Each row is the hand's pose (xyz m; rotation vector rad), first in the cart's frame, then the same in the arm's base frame.
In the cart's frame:
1: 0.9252 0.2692 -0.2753 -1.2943 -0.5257 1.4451
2: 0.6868 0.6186 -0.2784 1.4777 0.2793 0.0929
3: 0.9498 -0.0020 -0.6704 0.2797 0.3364 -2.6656
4: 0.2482 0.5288 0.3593 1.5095 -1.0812 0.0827
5: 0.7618 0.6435 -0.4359 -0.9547 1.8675 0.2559
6: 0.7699 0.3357 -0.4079 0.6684 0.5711 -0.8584
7: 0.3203 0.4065 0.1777 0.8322 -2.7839 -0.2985
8: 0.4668 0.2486 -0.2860 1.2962 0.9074 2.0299
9: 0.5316 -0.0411 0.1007 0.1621 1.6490 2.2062
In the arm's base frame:
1: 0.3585 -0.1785 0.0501 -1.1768 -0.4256 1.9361
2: 0.0255 0.0819 0.0648 1.2436 0.7162 0.1126
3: 0.3783 -0.5155 -0.2909 -0.1800 0.1815 -2.4036
4: -0.2009 0.0239 0.8081 1.4526 -0.6028 0.1890
5: 0.0499 0.0897 -0.1095 -1.4042 2.0081 0.4111
6: 0.1639 -0.1892 -0.0401 0.2775 0.7983 -0.7037
7: -0.1367 -0.1122 0.6335 1.0674 -2.3491 -0.0764
8: -0.0577 -0.3257 0.1757 1.4098 1.4713 1.9554
9: 0.1849 -0.4901 0.5652 -0.1635 -2.1302 -2.2810

